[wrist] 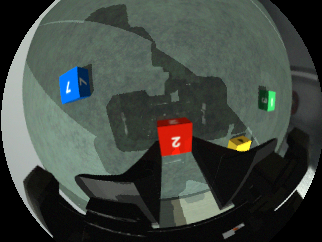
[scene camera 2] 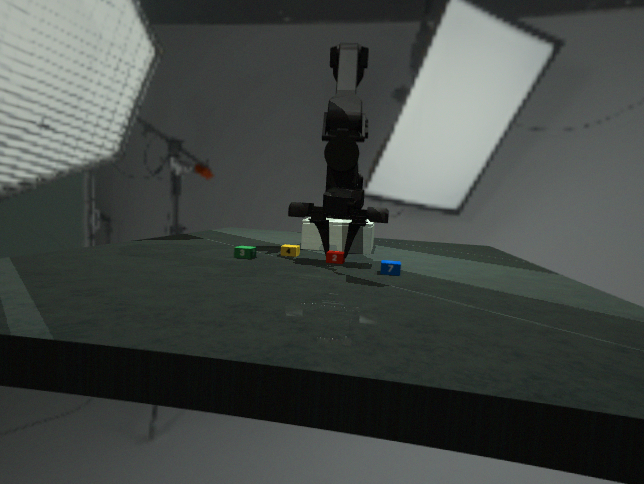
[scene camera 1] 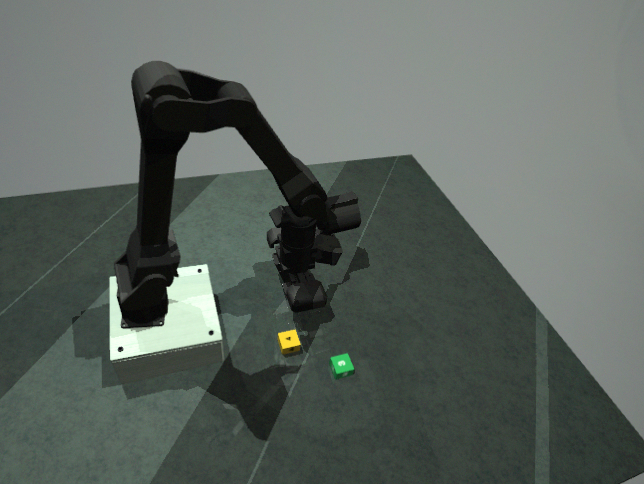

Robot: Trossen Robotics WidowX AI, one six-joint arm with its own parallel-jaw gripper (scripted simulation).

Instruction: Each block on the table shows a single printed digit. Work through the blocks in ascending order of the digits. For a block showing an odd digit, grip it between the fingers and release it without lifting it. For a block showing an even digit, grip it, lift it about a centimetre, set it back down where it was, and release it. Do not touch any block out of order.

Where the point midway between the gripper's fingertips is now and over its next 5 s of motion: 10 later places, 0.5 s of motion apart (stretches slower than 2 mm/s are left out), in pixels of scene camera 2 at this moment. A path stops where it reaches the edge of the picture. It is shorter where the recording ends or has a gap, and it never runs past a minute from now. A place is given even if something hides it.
My gripper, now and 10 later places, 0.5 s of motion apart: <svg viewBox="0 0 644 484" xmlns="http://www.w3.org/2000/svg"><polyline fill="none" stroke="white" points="336,257 336,250 336,250 336,256 338,218 335,196 265,191 250,234 246,241 246,251 248,248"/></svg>
